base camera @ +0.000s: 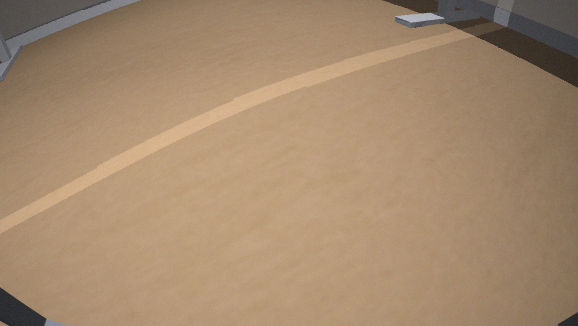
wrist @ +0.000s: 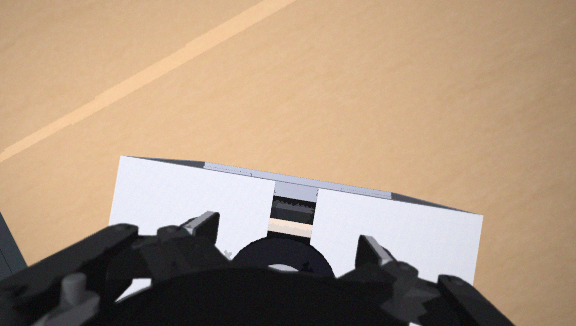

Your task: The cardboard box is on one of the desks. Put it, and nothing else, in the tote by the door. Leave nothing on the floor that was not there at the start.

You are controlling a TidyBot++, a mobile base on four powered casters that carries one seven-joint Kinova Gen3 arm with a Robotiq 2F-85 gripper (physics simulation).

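Frame: origin at the arm's base, x back, y left, z down, level; centimetres.
Seen in the pictures: gripper, fingertip midpoint: (wrist: 286, 238).
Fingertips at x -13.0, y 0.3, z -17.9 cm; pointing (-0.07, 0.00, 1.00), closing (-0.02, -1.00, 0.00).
Observation:
A point is followed by its place in that frame.
My gripper (wrist: 286, 238) {x -13.0, y 0.3, z -17.9 cm} is open, with its two black fingers wide apart and no object between them. It is over the white top of my own mobile base (wrist: 200, 195) {x -11.4, y 12.9, z 1.4 cm} in the wrist view. The cardboard box, the desk tops and the tote by the door do not show in either view.
A light grey foot (base camera: 419, 20) {x -128.0, y -46.1, z 37.2 cm} of some furniture stands at the upper right, near a wall's grey skirting (base camera: 542, 37) {x -140.2, y -123.5, z 37.2 cm}. Another grey foot (base camera: 11, 64) {x -126.3, y 152.8, z 38.8 cm} shows at the left edge. A pale stripe (base camera: 200, 122) {x -59.7, y 18.9, z 39.7 cm} (wrist: 145, 72) {x -37.8, y 48.8, z 39.7 cm} crosses the floor. A dark edge (wrist: 9, 250) {x 19.0, y 77.3, z 37.3 cm} shows at the wrist view's left.

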